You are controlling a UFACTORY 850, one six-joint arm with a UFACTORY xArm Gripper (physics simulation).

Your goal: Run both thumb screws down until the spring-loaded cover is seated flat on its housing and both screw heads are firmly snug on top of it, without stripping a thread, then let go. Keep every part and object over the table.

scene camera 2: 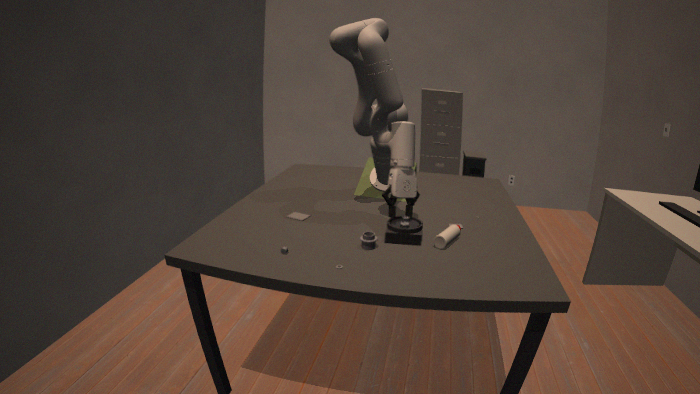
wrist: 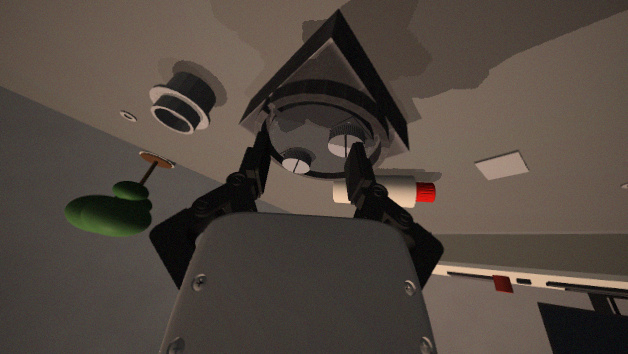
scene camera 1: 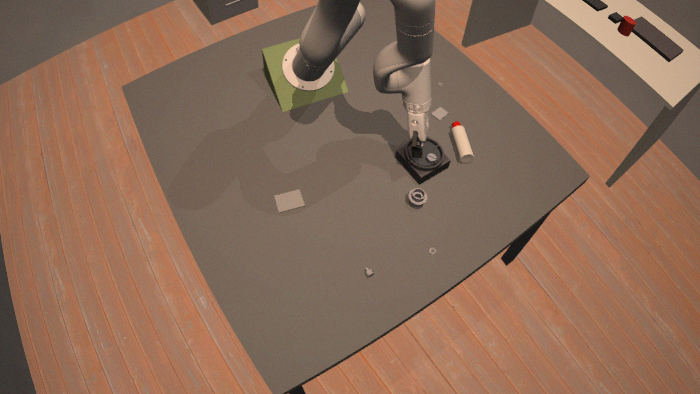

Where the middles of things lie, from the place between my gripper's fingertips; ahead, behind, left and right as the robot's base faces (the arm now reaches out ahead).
Now: the round dark cover (wrist: 306, 125) 3 cm below my hand, 2 cm to the left of it and 1 cm ahead of it. From my hand the other things lie so: white tube with red cap (wrist: 404, 190) 17 cm to the left, 5 cm below, 4 cm ahead; then grey flanged bushing (wrist: 183, 104) 11 cm ahead, 10 cm to the right, 5 cm below.
